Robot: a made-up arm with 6 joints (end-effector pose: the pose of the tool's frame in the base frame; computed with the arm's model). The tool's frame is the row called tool. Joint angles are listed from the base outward.
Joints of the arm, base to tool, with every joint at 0 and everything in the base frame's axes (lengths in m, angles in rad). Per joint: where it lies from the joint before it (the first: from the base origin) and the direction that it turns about. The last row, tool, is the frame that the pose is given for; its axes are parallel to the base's.
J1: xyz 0 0 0.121 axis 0 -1 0
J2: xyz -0.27 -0.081 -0.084 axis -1 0 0
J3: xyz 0.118 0.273 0.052 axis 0 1 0
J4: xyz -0.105 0.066 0.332 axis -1 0 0
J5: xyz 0.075 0.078 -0.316 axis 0 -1 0
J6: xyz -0.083 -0.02 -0.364 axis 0 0 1
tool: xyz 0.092 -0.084 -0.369
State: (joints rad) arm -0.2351 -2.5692 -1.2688 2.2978 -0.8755 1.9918
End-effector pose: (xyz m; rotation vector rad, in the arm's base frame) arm -0.9747 0.3849 0.3663 1.9110 0.5955 0.4550
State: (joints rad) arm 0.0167 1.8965 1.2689 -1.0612 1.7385 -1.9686
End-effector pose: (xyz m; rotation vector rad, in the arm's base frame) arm 0.2142 -0.8637 -0.4125 0.2191 -2.3997 -1.4280
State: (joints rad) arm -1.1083 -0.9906 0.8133 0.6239 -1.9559 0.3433
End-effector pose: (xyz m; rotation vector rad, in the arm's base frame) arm 0.3256 -0.5498 0.7884 -0.5081 -2.3824 -0.7566
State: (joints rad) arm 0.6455 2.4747 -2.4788 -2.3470 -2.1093 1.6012
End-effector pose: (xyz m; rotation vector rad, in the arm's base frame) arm -0.0969 -0.6413 0.4528 -0.2686 -2.6474 0.2587
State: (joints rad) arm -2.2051 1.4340 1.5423 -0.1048 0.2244 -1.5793
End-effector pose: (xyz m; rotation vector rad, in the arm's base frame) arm 0.1310 0.0369 1.1248 -2.8380 0.2767 0.7411
